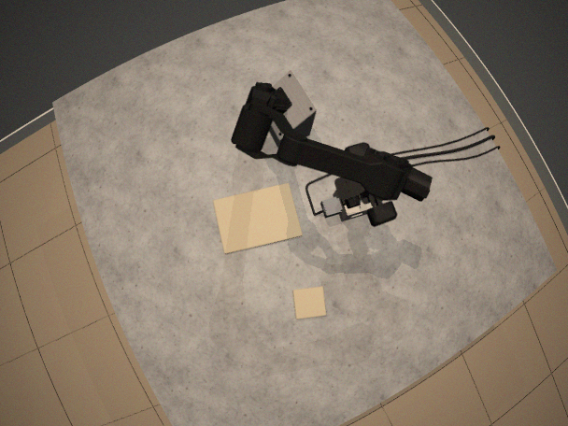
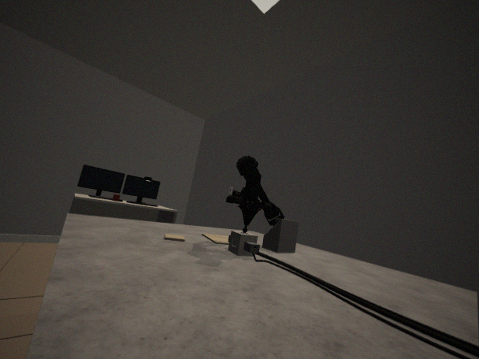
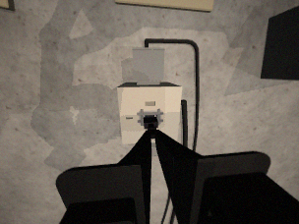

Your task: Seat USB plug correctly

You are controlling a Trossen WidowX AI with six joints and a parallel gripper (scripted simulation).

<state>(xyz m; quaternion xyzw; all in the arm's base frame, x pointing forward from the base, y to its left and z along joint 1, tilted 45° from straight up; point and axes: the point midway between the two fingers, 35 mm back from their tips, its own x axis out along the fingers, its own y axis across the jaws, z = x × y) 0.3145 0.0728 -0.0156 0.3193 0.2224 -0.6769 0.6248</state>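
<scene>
Now: the USB socket 10 mm to the right of my gripper tip and 40 mm below it. From my gripper tip the other things lie so: dark USB plug 20 mm below; large tan pad 80 mm behind, 240 mm to the right, 100 mm below; tan square 180 mm ahead, 230 mm to the right, 100 mm below.
</scene>
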